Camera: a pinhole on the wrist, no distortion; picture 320 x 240 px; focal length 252.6 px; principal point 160.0 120.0 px. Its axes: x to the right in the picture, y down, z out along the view. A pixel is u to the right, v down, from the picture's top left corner.
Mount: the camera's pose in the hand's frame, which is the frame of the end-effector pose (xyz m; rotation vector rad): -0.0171 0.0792 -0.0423 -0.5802 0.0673 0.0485
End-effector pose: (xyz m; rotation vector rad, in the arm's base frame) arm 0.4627 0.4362 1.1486 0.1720 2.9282 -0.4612
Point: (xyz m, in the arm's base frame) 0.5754 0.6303 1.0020
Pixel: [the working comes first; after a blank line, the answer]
In the camera's frame: -0.0549 0.0654 0.2005

90.9 202.4
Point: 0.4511 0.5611 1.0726
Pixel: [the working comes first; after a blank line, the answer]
In the camera's frame: 0.0493 0.0067 0.0959

289.8 137.7
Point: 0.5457 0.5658 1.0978
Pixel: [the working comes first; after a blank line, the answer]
In the camera's frame: -0.0461 0.0275 0.0878

27.2 199.1
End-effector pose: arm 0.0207 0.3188 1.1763 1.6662 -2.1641 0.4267
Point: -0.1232 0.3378 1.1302
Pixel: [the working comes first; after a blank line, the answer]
In the camera's frame: 0.0070 0.0046 0.1116

175.8 130.4
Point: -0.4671 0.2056 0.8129
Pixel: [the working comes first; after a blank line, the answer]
In the camera's frame: 0.0288 0.0484 0.5954

172.2 140.5
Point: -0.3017 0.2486 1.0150
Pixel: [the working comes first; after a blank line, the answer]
In the camera's frame: 0.0614 0.0386 0.3329

206.6 149.3
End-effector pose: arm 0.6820 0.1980 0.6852 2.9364 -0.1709 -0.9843
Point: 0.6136 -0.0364 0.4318
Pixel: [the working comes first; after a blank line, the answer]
In the camera's frame: 0.1232 -0.0474 0.3236

256.1 83.0
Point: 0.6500 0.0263 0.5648
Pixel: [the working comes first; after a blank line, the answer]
In the camera's frame: 0.0737 -0.0203 0.1831

261.7 91.9
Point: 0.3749 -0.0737 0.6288
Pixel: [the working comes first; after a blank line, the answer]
In the camera's frame: -0.1756 0.0406 0.3378

28.7 150.3
